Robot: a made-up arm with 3 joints. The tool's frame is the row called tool.
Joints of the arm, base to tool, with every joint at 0 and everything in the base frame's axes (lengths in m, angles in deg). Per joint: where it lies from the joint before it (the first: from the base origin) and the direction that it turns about. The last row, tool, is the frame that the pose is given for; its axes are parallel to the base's.
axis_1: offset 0 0 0.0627 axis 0 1 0
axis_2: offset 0.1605 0.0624 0.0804 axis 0 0 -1
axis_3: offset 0.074 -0.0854 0.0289 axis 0 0 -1
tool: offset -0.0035 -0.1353 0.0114
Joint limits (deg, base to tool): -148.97..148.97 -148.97..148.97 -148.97..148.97
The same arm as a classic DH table. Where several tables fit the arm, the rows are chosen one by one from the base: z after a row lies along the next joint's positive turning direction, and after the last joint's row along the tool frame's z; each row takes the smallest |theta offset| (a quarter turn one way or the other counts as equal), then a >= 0, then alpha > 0; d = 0 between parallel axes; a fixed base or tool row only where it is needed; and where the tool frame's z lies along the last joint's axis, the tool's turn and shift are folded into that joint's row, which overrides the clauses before.
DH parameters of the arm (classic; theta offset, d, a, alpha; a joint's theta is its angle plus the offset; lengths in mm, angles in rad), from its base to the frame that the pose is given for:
base (fixed): 0 62.7 0 -1.5708
axis_1: 0 62.4 160.5 -1.5708
axis_2: 0.8568 0 113 0
axis_3: 0.7399 0 135.3 3.1416
tool (fixed): 1.5967 120.7 0 0
Joint limits (rad, base to tool): -2.6..2.6 -2.6..2.6 -2.6..2.6

